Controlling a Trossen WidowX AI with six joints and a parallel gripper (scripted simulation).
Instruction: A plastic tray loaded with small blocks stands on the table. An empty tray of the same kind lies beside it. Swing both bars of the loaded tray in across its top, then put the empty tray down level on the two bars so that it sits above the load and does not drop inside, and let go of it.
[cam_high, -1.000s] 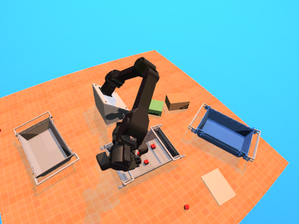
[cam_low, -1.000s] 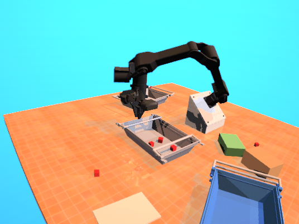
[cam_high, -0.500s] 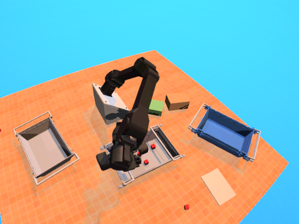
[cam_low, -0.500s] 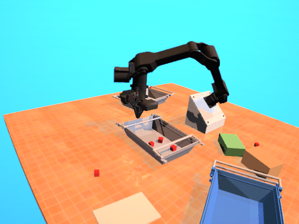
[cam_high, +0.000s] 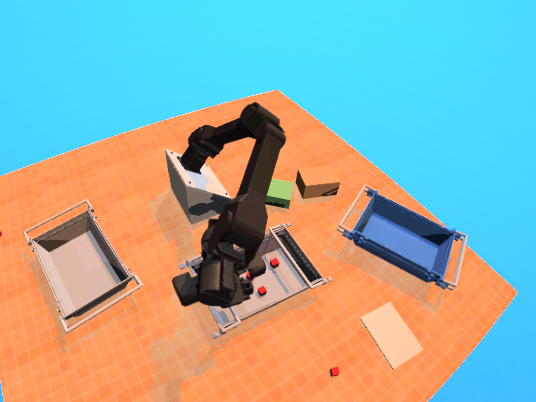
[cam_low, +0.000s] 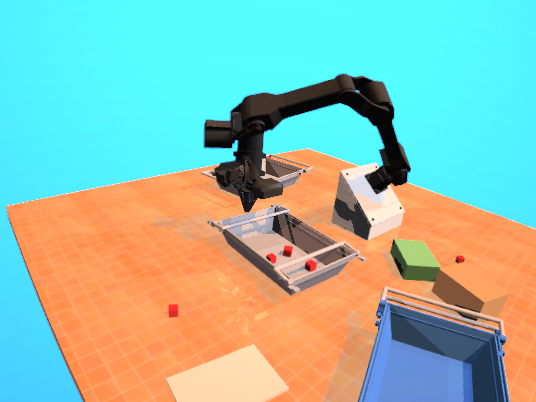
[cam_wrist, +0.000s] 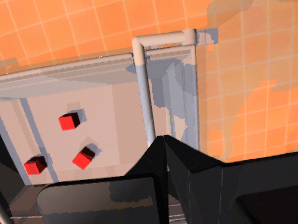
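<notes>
The grey tray lies 28 cm behind my gripper tip, 27 cm to the right of it and 4 cm below it. Also, from my gripper tip: red cube (27 cm ahead, 13 cm to the left, 7 cm below); then beige sheet (29 cm ahead, 31 cm to the left, 8 cm below); then green box (25 cm behind, 33 cm to the left, 6 cm below).
</notes>
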